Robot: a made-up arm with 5 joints.
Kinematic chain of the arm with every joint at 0, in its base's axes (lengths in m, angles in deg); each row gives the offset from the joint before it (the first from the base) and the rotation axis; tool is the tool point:
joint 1: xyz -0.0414 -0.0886 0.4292 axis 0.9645 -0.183 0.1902
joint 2: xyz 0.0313 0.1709 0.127 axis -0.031 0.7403 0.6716
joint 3: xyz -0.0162 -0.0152 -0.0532 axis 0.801 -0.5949 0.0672
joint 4: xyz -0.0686 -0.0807 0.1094 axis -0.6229 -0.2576 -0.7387
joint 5: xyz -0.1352 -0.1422 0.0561 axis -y
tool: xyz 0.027 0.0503 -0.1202
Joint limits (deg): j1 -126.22..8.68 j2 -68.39..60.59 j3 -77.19..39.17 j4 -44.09..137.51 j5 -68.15..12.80
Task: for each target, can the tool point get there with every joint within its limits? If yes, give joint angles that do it. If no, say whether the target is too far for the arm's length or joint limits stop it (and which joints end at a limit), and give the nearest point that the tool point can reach.
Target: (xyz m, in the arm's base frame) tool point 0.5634 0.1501 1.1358
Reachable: no: too far | nearest point 0.1623 0.0858 0.8234 | short by 0.512 m
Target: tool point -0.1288 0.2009 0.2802
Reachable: yes | joints -72.58 -51.29 -54.91 25.18 5.69
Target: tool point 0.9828 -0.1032 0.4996
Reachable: no: too far | nearest point 0.2957 0.1247 0.2927 | short by 0.753 m
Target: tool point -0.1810 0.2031 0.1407
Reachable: yes | joints -94.63 -34.81 -51.72 14.71 -58.84
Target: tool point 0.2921 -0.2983 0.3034
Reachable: no: joint limits stop it (at a limit: joint 2, joint 3, joint 4, joint 5) | nearest point 0.0761 -0.2718 0.2419 | short by 0.226 m
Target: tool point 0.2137 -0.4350 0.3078
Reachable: no: joint limits stop it (at a limit: joint 1, joint 2, joint 3, joint 4, joint 5) | nearest point 0.0606 -0.3125 0.2813 | short by 0.198 m
